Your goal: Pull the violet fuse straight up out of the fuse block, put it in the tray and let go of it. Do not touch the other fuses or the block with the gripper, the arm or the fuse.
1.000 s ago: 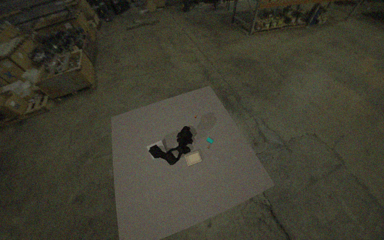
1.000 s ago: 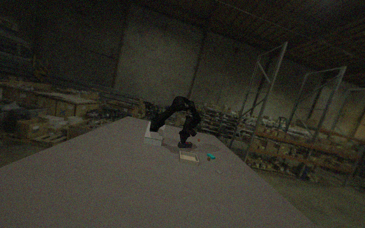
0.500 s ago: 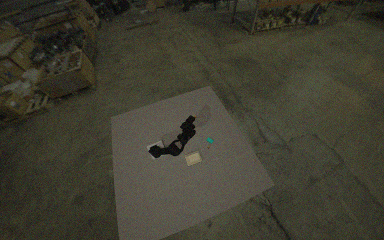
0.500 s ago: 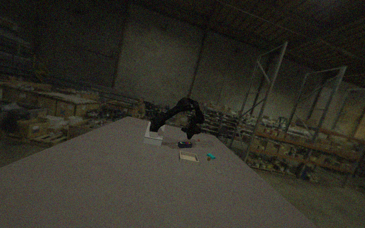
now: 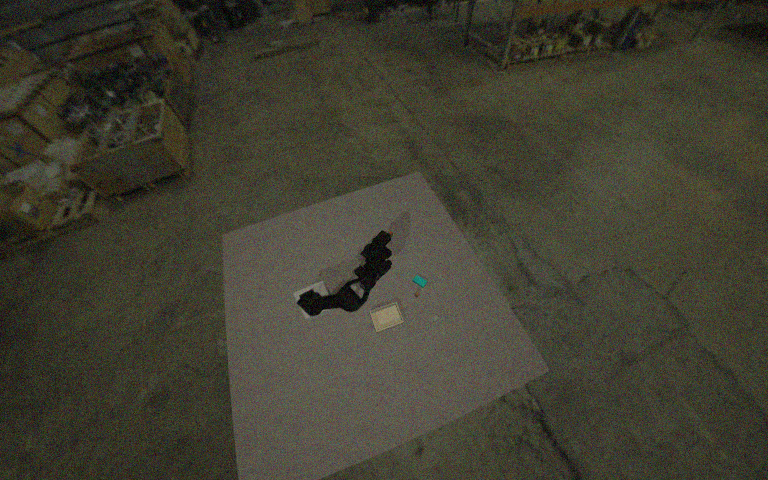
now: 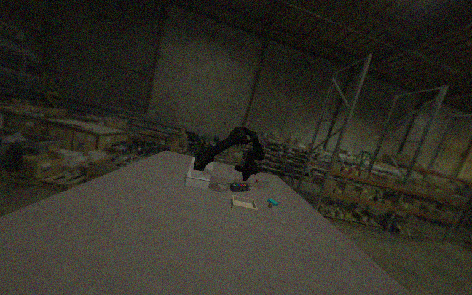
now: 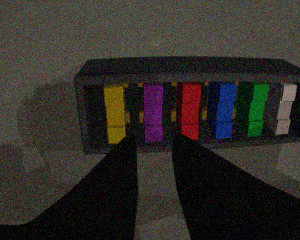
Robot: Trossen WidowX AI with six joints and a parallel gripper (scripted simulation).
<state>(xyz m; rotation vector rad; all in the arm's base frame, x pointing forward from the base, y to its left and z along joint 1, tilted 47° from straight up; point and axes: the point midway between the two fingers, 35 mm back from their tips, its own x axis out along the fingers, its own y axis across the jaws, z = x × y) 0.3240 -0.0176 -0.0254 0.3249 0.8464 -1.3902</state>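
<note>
Right now the violet fuse is 5 cm below my gripper tip. From my gripper tip the other things lie so: yellow fuse 5 cm below, 1 cm to the left, 1 cm ahead; then blue fuse 5 cm below, 4 cm behind, 1 cm to the right; then red fuse 5 cm below, 2 cm behind, 1 cm to the right.
</note>
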